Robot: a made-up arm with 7 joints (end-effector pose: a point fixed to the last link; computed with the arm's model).
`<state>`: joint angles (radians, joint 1 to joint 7).
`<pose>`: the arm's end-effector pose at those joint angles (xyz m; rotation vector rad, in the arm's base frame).
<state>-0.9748 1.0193 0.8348 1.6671 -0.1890 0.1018 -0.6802</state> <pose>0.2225 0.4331 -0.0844 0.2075 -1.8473 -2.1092</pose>
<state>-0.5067 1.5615 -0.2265 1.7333 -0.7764 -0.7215 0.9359</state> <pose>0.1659 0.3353 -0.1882 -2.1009 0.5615 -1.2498</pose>
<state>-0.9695 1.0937 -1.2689 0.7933 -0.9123 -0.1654 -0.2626</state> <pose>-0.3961 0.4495 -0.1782 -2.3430 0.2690 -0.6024</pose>
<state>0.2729 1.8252 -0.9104 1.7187 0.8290 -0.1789 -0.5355</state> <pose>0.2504 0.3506 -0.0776 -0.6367 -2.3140 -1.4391</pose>
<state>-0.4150 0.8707 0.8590 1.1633 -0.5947 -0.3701 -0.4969</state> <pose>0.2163 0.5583 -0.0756 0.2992 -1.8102 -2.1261</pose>
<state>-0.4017 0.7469 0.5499 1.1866 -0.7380 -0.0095 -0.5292</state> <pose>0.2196 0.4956 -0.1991 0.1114 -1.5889 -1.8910</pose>
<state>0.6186 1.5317 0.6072 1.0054 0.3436 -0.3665 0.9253</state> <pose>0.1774 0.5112 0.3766 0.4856 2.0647 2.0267</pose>
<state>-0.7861 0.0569 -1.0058 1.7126 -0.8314 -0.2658 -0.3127</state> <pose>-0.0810 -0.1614 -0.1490 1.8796 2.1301 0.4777</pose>
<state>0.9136 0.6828 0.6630 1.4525 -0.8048 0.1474 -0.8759</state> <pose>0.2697 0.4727 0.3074 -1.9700 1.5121 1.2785</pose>
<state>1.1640 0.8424 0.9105 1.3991 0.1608 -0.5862 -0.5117</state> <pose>0.0722 0.5021 0.3625 -1.2273 0.8997 0.5452</pose>
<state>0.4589 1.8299 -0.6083 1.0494 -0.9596 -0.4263 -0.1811</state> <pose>0.2443 0.5882 0.0814 -0.7048 -0.2298 -2.1441</pose>
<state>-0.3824 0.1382 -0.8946 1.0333 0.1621 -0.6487 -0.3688</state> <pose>-0.0057 -0.0722 -0.3426 -1.4863 -2.6119 0.0509</pose>
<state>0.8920 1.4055 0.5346 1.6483 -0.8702 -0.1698 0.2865</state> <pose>0.1548 0.3816 0.4319 0.9638 -1.1364 -2.5795</pose>
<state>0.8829 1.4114 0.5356 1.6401 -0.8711 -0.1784 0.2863</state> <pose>0.1569 0.3837 0.4310 0.9454 -1.1258 -2.5795</pose>
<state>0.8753 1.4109 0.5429 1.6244 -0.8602 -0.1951 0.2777</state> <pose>0.1580 0.3881 0.4299 0.9313 -1.1342 -2.5902</pose>
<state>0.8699 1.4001 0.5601 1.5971 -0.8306 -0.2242 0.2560</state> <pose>0.1577 0.3964 0.4285 0.9255 -1.1740 -2.6174</pose>
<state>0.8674 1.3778 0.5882 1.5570 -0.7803 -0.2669 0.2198</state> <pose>0.1557 0.4090 0.4263 0.9349 -1.2512 -2.6615</pose>
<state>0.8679 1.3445 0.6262 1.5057 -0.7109 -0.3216 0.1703</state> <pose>0.1522 0.4255 0.4223 -0.9380 1.3231 2.6309</pose>
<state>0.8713 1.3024 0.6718 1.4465 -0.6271 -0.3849 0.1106</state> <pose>0.1475 0.4450 0.4160 -0.9222 1.3457 2.4637</pose>
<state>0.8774 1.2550 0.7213 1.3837 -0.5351 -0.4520 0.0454</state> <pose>0.1421 0.4660 0.4069 -0.9269 1.3578 2.2678</pose>
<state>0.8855 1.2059 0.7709 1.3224 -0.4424 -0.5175 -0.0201</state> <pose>0.1369 0.4870 0.3951 -0.9515 1.3568 2.0603</pose>
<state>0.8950 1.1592 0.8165 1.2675 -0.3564 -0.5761 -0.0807</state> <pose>0.1325 0.5061 0.3818 -0.9894 1.3444 1.8606</pose>
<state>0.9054 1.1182 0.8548 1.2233 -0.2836 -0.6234 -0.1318</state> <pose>0.1293 0.5217 0.3689 -1.0314 1.3252 1.6861</pose>
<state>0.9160 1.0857 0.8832 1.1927 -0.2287 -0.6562 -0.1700</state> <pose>0.1272 0.5328 0.3583 -1.0685 1.3056 1.5504</pose>
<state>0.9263 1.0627 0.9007 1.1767 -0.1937 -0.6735 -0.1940</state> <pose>0.1258 0.5392 0.3516 -1.0949 1.2905 1.4594</pose>
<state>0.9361 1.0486 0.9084 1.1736 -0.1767 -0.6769 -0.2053</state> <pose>0.1247 0.5414 0.3490 -1.1100 1.2821 1.4095</pose>
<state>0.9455 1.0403 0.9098 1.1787 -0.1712 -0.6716 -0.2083</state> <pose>0.1236 0.5410 0.3493 -1.1172 1.2785 1.3863</pose>
